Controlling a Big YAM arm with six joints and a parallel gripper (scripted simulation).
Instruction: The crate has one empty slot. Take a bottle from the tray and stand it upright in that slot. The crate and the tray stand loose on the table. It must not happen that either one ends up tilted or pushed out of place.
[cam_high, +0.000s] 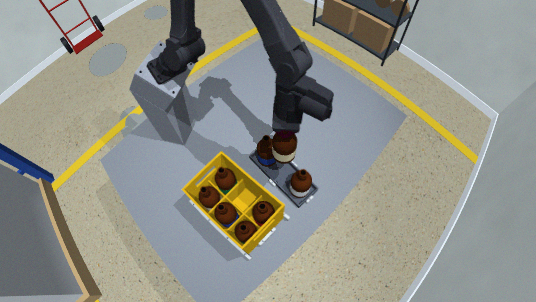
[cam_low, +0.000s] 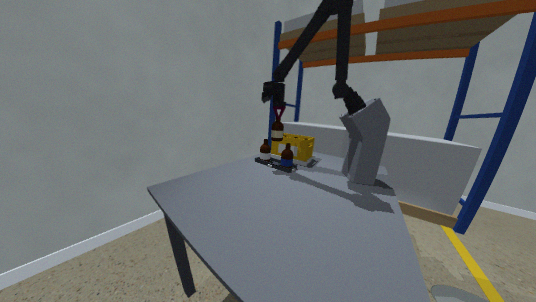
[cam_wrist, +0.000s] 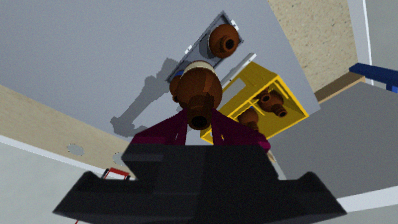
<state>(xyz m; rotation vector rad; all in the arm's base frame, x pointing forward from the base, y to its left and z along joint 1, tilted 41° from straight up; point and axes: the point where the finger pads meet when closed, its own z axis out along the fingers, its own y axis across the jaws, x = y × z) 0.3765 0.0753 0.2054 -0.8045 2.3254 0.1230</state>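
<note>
My gripper is now 6 cm above the glass bottle. From my hand the other things lie so: yellow crate (22 cm to the right, 22 cm below); dark tray (29 cm below).
</note>
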